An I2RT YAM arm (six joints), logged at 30 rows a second.
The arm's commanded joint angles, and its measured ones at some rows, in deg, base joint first. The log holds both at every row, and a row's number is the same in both.
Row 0, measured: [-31.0 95.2 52.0 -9.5 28.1 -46.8]
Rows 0 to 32, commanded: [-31.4 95.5 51.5 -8.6 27.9 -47.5]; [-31.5 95.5 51.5 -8.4 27.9 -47.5]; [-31.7 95.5 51.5 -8.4 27.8 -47.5]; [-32.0 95.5 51.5 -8.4 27.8 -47.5]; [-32.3 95.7 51.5 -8.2 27.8 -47.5]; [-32.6 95.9 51.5 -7.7 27.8 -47.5]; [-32.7 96.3 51.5 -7.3 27.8 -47.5]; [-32.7 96.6 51.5 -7.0 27.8 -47.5]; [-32.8 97.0 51.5 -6.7 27.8 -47.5]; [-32.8 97.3 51.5 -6.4 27.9 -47.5]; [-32.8 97.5 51.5 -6.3 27.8 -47.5]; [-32.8 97.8 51.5 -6.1 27.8 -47.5]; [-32.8 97.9 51.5 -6.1 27.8 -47.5]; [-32.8 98.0 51.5 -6.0 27.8 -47.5]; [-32.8 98.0 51.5 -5.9 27.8 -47.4]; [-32.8 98.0 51.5 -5.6 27.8 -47.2]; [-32.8 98.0 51.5 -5.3 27.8 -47.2]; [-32.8 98.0 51.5 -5.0 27.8 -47.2]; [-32.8 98.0 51.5 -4.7 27.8 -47.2]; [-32.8 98.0 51.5 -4.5 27.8 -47.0]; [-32.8 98.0 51.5 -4.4 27.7 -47.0]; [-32.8 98.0 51.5 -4.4 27.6 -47.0]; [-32.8 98.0 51.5 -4.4 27.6 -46.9]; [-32.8 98.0 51.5 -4.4 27.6 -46.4]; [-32.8 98.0 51.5 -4.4 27.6 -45.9]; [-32.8 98.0 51.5 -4.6 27.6 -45.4]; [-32.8 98.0 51.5 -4.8 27.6 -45.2]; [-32.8 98.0 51.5 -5.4 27.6 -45.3]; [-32.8 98.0 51.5 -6.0 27.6 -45.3]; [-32.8 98.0 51.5 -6.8 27.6 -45.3]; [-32.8 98.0 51.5 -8.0 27.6 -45.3]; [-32.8 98.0 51.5 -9.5 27.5 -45.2]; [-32.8 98.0 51.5 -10.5 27.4 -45.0]
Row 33, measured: [-32.6 97.6 52.0 -8.2 28.1 -46.3]
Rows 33 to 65, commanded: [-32.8 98.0 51.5 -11.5 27.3 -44.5]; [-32.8 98.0 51.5 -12.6 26.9 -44.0]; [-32.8 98.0 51.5 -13.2 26.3 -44.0]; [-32.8 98.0 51.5 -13.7 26.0 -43.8]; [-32.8 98.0 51.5 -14.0 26.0 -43.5]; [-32.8 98.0 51.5 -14.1 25.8 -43.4]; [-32.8 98.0 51.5 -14.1 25.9 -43.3]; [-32.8 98.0 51.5 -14.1 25.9 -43.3]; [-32.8 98.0 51.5 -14.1 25.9 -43.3]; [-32.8 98.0 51.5 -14.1 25.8 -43.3]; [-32.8 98.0 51.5 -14.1 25.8 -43.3]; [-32.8 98.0 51.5 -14.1 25.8 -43.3]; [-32.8 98.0 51.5 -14.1 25.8 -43.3]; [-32.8 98.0 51.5 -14.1 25.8 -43.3]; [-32.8 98.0 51.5 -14.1 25.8 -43.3]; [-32.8 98.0 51.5 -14.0 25.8 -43.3]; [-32.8 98.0 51.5 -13.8 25.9 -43.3]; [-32.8 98.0 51.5 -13.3 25.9 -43.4]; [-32.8 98.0 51.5 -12.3 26.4 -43.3]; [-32.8 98.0 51.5 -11.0 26.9 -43.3]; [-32.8 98.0 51.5 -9.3 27.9 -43.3]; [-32.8 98.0 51.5 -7.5 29.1 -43.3]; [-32.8 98.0 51.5 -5.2 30.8 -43.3]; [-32.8 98.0 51.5 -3.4 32.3 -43.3]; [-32.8 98.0 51.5 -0.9 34.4 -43.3]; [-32.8 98.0 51.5 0.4 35.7 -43.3]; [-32.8 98.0 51.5 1.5 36.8 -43.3]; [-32.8 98.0 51.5 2.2 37.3 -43.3]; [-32.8 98.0 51.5 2.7 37.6 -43.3]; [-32.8 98.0 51.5 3.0 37.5 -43.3]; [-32.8 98.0 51.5 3.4 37.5 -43.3]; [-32.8 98.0 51.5 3.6 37.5 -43.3]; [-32.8 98.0 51.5 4.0 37.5 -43.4]
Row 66, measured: [-32.8 97.6 51.7 3.1 35.3 -43.7]
